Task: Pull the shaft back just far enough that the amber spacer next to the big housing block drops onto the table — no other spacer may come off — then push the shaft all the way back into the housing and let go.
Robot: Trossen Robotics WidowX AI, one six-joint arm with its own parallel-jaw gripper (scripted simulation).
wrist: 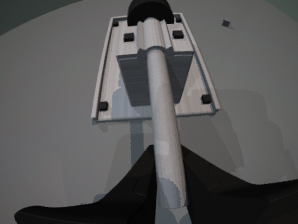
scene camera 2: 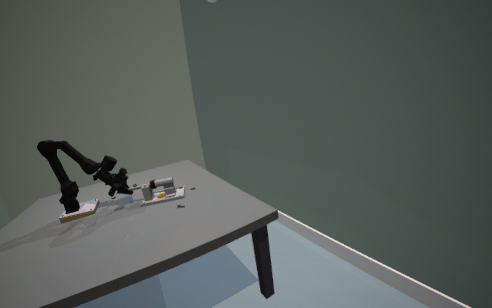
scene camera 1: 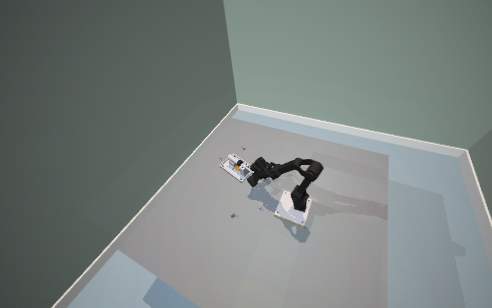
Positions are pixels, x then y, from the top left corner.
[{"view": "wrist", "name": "gripper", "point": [163,149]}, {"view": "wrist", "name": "grey steel shaft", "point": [170,173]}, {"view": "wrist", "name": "grey support block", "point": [122,92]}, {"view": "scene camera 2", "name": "grey support block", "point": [151,197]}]
